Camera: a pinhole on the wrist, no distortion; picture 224 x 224 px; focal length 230.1 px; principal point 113.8 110.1 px. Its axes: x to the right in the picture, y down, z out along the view. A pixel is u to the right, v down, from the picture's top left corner.
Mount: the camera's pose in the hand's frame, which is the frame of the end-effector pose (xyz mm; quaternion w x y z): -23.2 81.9 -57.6 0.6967 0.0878 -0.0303 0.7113
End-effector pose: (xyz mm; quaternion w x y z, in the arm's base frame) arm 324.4 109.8 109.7 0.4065 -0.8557 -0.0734 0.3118
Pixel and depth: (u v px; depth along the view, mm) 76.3 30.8 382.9
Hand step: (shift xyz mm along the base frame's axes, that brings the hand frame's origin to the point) -59.7 272.8 -179.0
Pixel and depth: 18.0 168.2 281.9
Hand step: -166.4 161.6 -3.7
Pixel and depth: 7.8 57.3 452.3
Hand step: -83.2 397.9 -75.5
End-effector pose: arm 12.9 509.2 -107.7 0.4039 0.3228 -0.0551 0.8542
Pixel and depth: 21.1 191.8 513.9
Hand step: 444.9 -114.4 205.1
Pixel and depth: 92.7 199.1 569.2
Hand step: 400.1 -262.1 273.3
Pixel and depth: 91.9 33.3 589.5
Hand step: 195.9 13.0 511.8
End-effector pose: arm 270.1 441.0 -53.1 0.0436 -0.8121 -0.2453 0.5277
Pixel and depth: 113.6 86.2 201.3
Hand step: -99.8 -62.6 -88.9
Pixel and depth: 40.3 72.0 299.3
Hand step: -194.8 35.5 -118.9
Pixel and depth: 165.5 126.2 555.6
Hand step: -416.3 -202.3 -247.2
